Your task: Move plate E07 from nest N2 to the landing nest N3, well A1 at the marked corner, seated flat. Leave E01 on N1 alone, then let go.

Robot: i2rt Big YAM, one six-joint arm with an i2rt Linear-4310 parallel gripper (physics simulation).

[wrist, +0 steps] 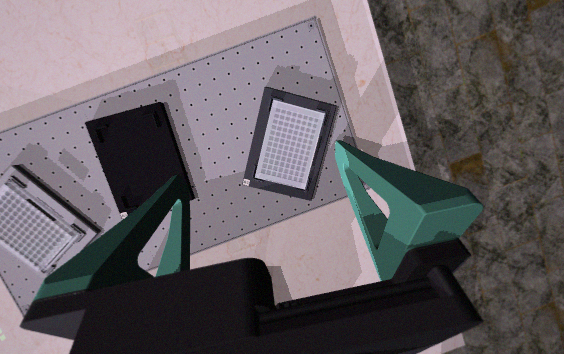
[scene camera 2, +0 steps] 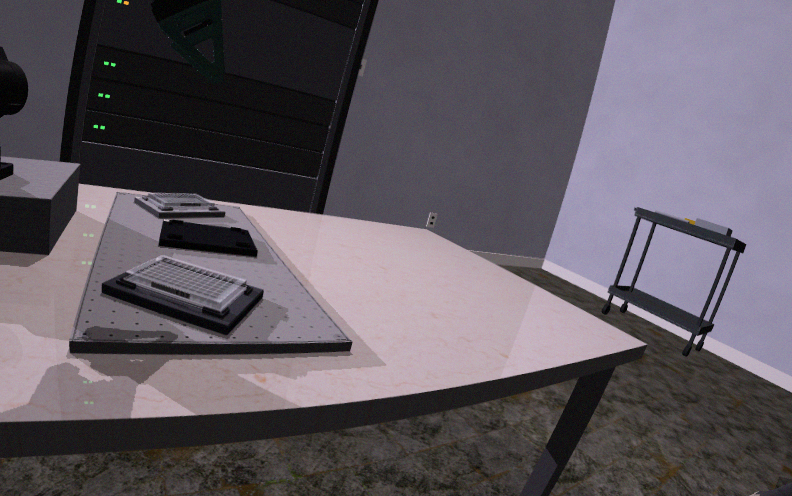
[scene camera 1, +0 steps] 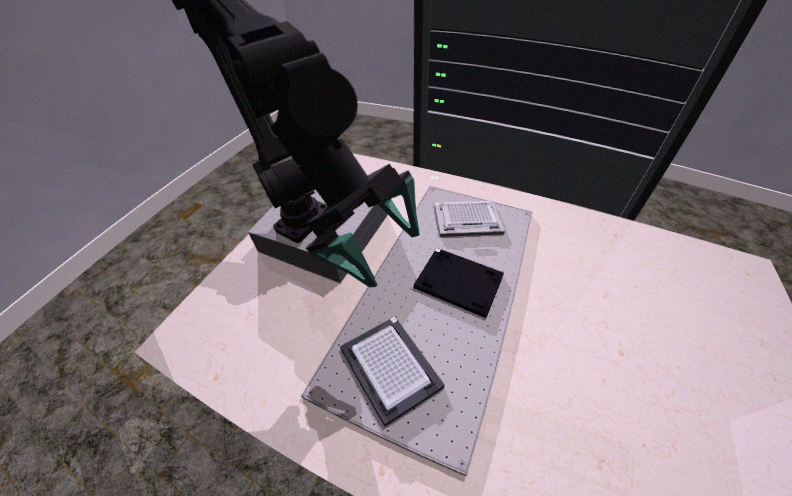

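Observation:
Plate E07 (scene camera 1: 390,365) (scene camera 2: 187,283) (wrist: 290,145), clear with a white grid, sits on dark grey nest N2 (scene camera 1: 416,354) (scene camera 2: 222,321) (wrist: 260,130). The black landing nest N3 (scene camera 1: 458,283) (scene camera 2: 204,236) (wrist: 137,150) is bare in the middle; its white corner tag (scene camera 1: 437,250) (wrist: 124,215) faces the arm's side. Plate E01 (scene camera 1: 470,214) (scene camera 2: 178,200) (wrist: 27,225) sits on light nest N1 at the far end. My gripper (scene camera 1: 395,259) (wrist: 259,164) is open and empty, high above the board's arm side. Part of a green finger shows at the top in scene camera 2.
The perforated board (scene camera 1: 461,362) (scene camera 2: 315,327) (wrist: 220,100) carries all three nests. The arm's base block (scene camera 1: 295,257) (scene camera 2: 23,222) stands beside it. A dark server rack (scene camera 1: 420,87) stands behind the table, and a cart (scene camera 2: 672,226) stands off to the right.

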